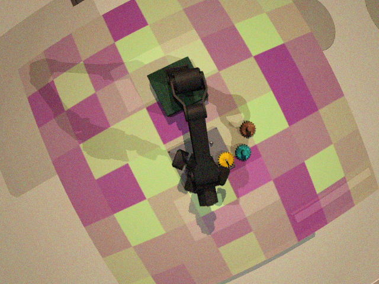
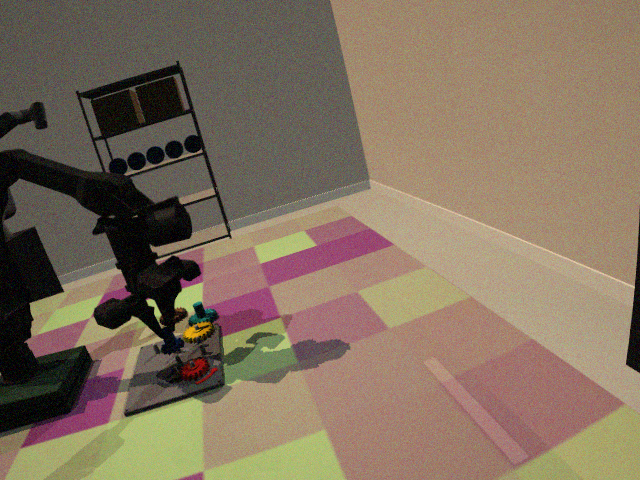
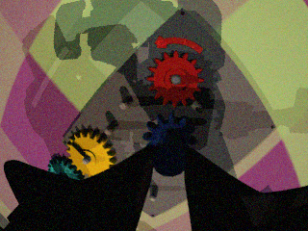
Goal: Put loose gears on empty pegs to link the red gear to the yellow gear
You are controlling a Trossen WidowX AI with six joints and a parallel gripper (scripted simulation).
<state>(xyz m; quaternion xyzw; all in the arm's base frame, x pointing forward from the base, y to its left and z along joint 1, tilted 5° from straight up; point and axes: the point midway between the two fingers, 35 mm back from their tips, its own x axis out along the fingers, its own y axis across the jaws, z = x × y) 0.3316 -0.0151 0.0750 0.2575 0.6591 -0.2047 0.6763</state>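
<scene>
Right now the red gear is 60 mm below my gripper tip, 30 mm to the right of it and 30 mm ahead of it. Also, from my gripper tip: blue gear: 10 mm below; yellow gear: 100 mm to the left, 60 mm below, 10 mm ahead; teal gear: 180 mm to the left, 60 mm below, 10 mm ahead.
</scene>
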